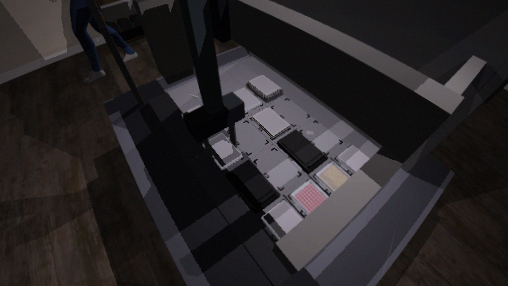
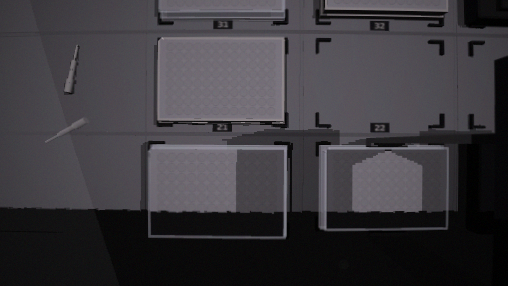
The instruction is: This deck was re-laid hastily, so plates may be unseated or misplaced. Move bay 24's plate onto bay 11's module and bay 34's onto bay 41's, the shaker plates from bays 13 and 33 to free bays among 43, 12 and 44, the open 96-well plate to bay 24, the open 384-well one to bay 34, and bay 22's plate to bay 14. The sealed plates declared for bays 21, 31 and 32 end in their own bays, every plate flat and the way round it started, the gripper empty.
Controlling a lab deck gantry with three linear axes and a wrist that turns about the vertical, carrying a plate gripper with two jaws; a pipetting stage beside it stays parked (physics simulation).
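Frame: origin at the robot's base, x back, y down, z right, level; centimetres.
Where they show: gripper, fingertip midpoint: (image 1: 222, 150) (image 2: 383, 187); robot's base, link origin: (image 1: 182, 119) (image 2: 160, 226).
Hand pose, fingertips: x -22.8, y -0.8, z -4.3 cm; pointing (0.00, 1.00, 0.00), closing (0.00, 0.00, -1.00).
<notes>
Things, the pixels of their top centre, and the offset from my fingertips. "pt": a spot on its surface instead.
- bay 21, surface spot: (image 2: 221, 80) pt dx +16.3, dy -0.7, dz -10.5 cm
- bay 31, surface spot: (image 2: 222, 6) pt dx +16.3, dy -0.7, dz -17.8 cm
- bay 32, surface spot: (image 2: 385, 5) pt dx +0.2, dy -0.7, dz -18.1 cm
- bay 13, top centre: (image 1: 252, 182) dx -16.8, dy -2.3, dz -0.1 cm
- bay 33, top centre: (image 1: 302, 146) dx -16.8, dy -2.3, dz -21.5 cm
- pink-welled plate, top centre: (image 1: 315, 201) dx -32.8, dy -2.1, dz -10.7 cm
- yellowish plate, top centre: (image 1: 339, 180) dx -32.8, dy -2.1, dz -21.4 cm
- pale plate, top centre: (image 1: 359, 162) dx -32.8, dy -2.1, dz -32.1 cm
- small piece, top centre: (image 1: 310, 132) dx -12.6, dy +0.7, dz -30.3 cm
My gripper (image 1: 224, 149) (image 2: 392, 187) is low over bay 12, shut on a lidded plate (image 1: 218, 143) (image 2: 384, 170) that is flat at deck level; one jaw is hidden. A lidded plate (image 2: 195, 180) is at bay 11, appearing raised. Flat plates lie at bay 21 (image 2: 221, 80), bay 31 (image 1: 246, 99) (image 2: 222, 6) and bay 32 (image 1: 270, 121) (image 2: 385, 5). A plate (image 1: 265, 86) stands at bay 41. The dark shakers at bay 13 (image 1: 252, 184) and bay 33 (image 1: 302, 150) carry no plate. Bay 14 holds a plate (image 1: 282, 218), bay 24 a pink-welled plate (image 1: 310, 196), bay 34 a yellowish plate (image 1: 333, 176), bay 44 a pale plate (image 1: 352, 157).
Two loose tip-like pieces (image 2: 72, 70) (image 2: 67, 130) lie left of bays 21 and 11. A small piece (image 1: 310, 133) lies at bay 43. A pale beam (image 1: 330, 220) crosses the front end, and a dark wall (image 1: 340, 65) runs along the far side. Deep shadow covers the near side.
</notes>
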